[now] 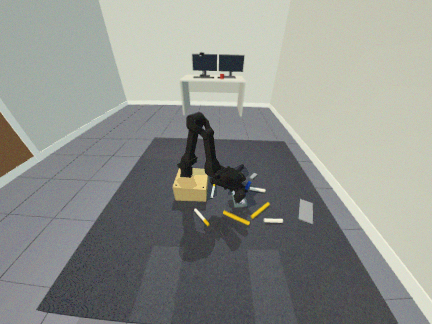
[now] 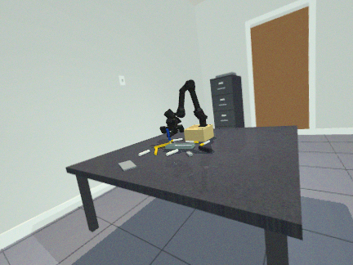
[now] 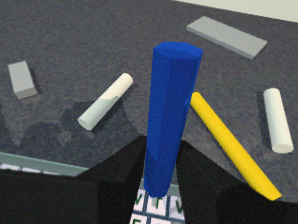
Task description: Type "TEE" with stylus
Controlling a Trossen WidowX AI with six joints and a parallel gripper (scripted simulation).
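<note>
Now: gripper tip 1 cm past the T key, 1 cm to the left of it and 8 cm above it. The rest, counted from my gripper tip: E key (4 cm behind, 8 cm below); then L key (3 cm behind, 2 cm to the right, 8 cm below); then blue stylus (1 cm behind, 2 cm below).
</note>
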